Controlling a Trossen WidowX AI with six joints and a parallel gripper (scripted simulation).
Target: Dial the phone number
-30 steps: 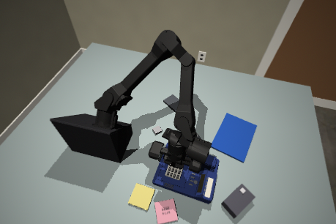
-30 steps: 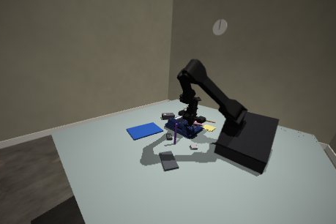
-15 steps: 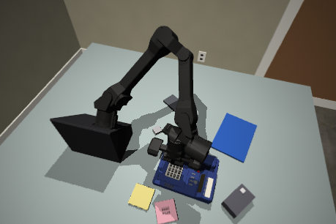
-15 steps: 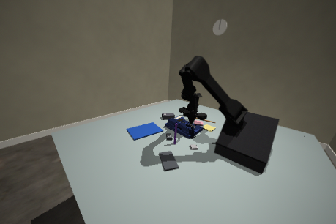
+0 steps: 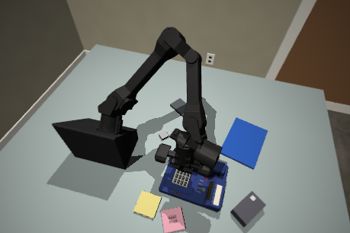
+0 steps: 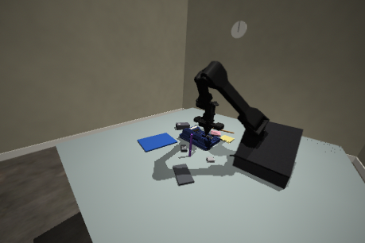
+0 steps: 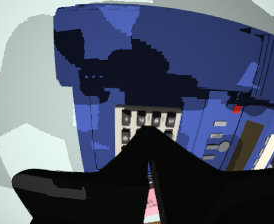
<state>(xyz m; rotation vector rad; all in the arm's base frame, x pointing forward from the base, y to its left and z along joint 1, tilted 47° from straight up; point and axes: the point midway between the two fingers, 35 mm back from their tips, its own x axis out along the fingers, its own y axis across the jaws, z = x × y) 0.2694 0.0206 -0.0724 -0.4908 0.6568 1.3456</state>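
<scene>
Right now my hand is 5 cm short of the dark blue desk phone, 1 cm to the left of it and 6 cm above it. Also, from my hand: handset: 5 cm ahead, 5 cm to the left, 4 cm below; then small grey item: 10 cm behind, 16 cm to the left, 8 cm below; then purple pen: 19 cm to the left, 2 cm below.
</scene>
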